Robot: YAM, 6 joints.
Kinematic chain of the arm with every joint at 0, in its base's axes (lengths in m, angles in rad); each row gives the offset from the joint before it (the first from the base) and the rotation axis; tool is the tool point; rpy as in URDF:
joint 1: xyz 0 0 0.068 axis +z
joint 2: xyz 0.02 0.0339 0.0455 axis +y
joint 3: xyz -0.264 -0.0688 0 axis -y
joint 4: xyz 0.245 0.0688 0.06 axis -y
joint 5: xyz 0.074 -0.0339 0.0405 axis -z
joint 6: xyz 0.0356 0 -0.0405 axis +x
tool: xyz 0 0 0 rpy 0 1.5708 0
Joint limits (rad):
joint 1: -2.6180..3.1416
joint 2: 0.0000..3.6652
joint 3: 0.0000..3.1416
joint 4: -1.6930..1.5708
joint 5: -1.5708..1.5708
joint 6: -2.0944..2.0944
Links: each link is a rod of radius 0.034 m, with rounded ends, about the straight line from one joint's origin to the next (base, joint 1, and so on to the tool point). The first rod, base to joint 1, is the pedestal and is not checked.
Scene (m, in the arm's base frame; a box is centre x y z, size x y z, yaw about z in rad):
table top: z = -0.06
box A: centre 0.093 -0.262 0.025 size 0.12 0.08 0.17 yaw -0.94
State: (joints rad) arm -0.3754 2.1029 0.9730 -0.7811 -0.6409 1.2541
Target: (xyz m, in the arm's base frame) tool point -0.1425 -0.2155 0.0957
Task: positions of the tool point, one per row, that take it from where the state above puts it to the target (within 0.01 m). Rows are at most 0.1 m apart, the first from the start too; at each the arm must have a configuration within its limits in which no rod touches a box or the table.
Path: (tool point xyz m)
1: 0.2517 -0.1492 0.0955
2: 0.2135 -0.2066 0.1453
3: 0.1579 -0.2460 0.1961
4: 0.0930 -0.2620 0.2459
5: 0.0304 -0.2801 0.2058
6: -0.0345 -0.2773 0.1668
7: -0.0942 -0.2546 0.1298
8: -0.1425 -0.2155 0.0957

